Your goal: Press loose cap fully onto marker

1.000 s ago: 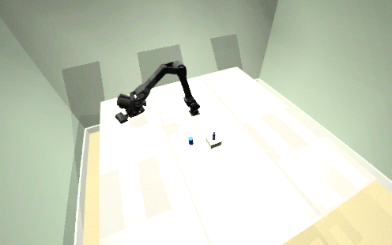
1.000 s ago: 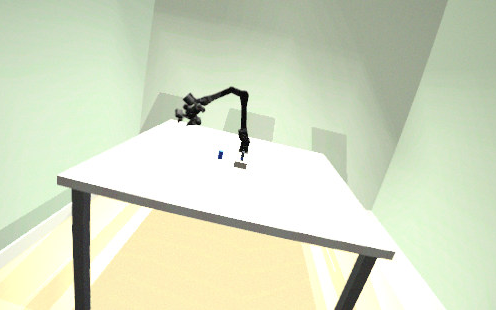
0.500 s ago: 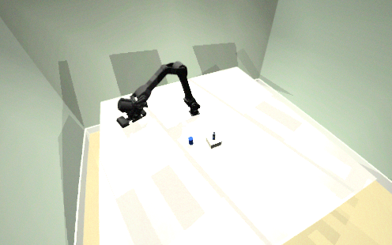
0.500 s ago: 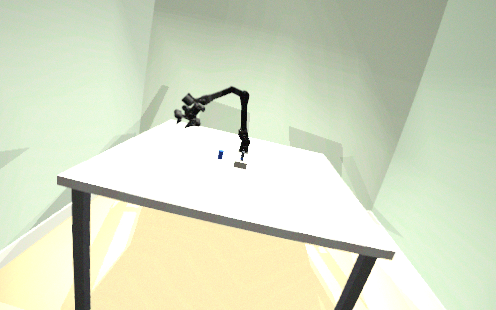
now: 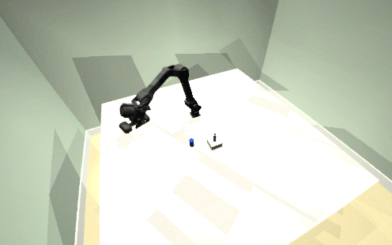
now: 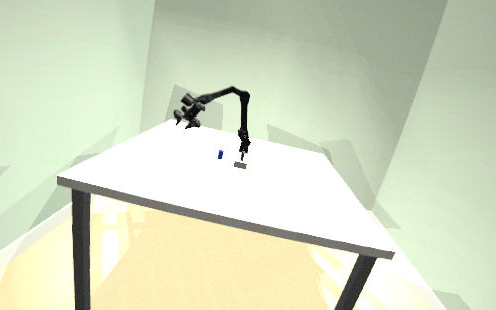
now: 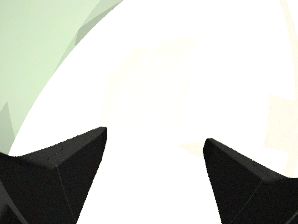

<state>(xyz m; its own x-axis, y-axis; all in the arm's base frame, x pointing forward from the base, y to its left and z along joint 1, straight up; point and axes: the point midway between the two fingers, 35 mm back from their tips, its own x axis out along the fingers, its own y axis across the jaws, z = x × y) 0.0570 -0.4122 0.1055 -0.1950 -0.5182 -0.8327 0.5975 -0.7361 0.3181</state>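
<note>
Now: gripper tip 31 cm to the right of the blue cap, 20 cm short of it and 5 cm above it. From my gripper tip the other things lie so: pale holder block 43 cm to the left, 24 cm ahead, 6 cm below.
</note>
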